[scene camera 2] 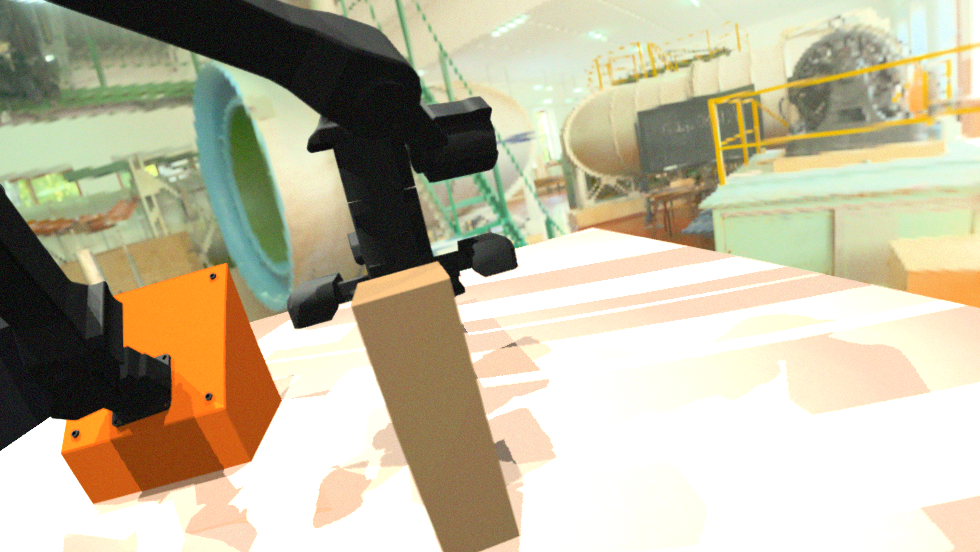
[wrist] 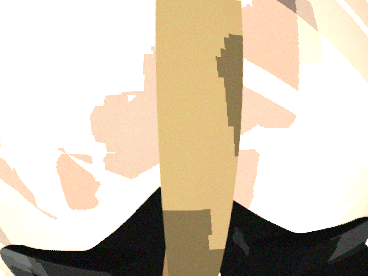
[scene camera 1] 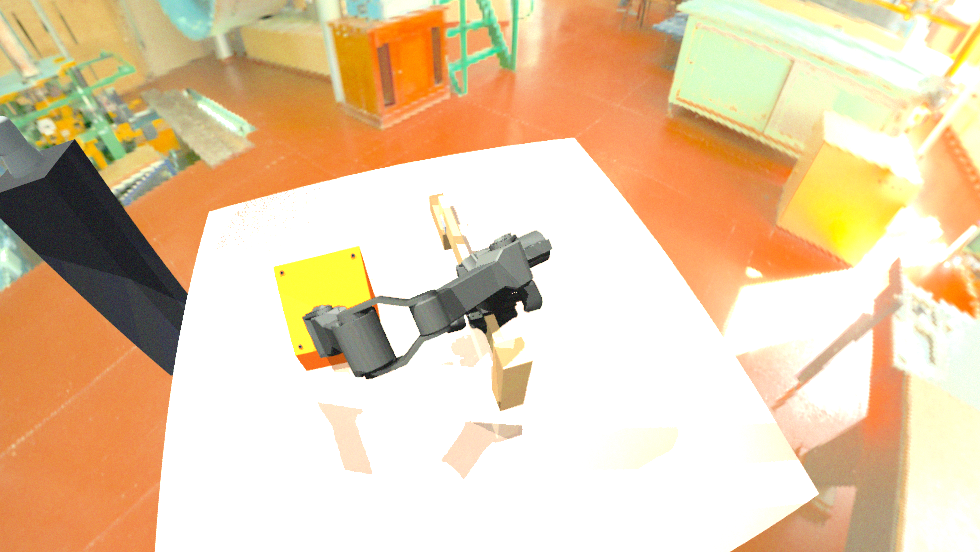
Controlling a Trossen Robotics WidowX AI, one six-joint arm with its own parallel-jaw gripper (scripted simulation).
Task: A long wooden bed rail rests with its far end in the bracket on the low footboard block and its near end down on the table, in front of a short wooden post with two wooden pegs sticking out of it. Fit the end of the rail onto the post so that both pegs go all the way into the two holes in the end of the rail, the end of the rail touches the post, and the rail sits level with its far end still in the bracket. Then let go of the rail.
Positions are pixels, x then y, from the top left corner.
A wooden rail shows in the wrist view (199, 58) and in scene camera 1 (456, 241).
